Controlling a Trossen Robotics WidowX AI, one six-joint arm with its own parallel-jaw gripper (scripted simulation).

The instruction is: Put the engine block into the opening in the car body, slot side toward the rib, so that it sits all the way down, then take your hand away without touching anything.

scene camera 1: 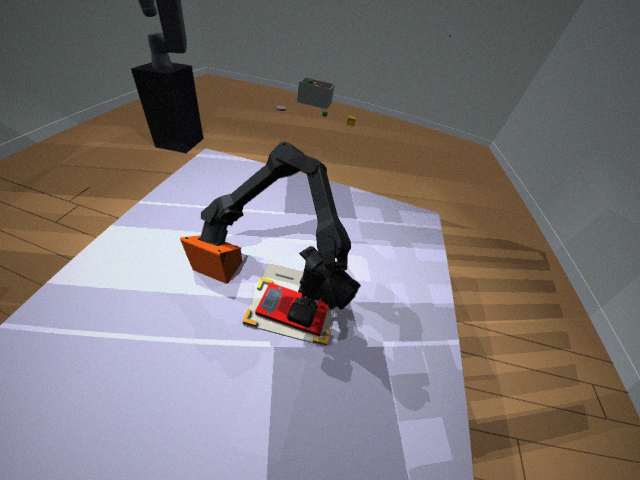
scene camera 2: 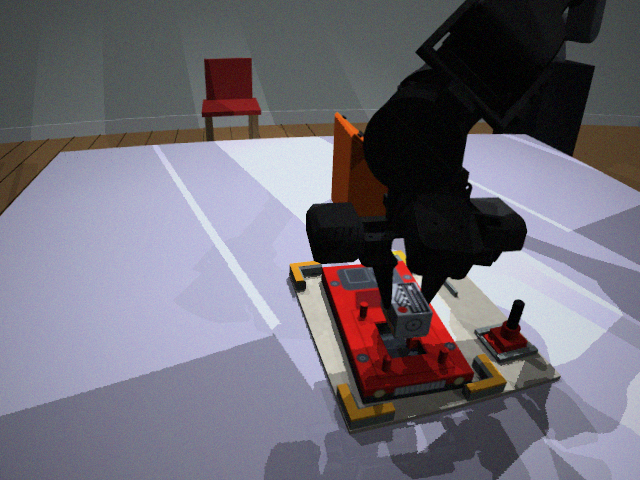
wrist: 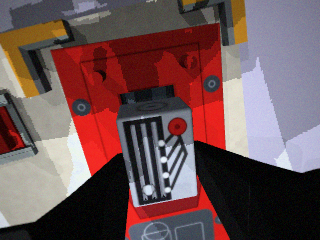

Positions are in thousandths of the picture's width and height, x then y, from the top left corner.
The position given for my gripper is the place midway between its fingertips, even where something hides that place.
my gripper: scene camera 1 480,634; scene camera 2 634,636; wrist 495,644
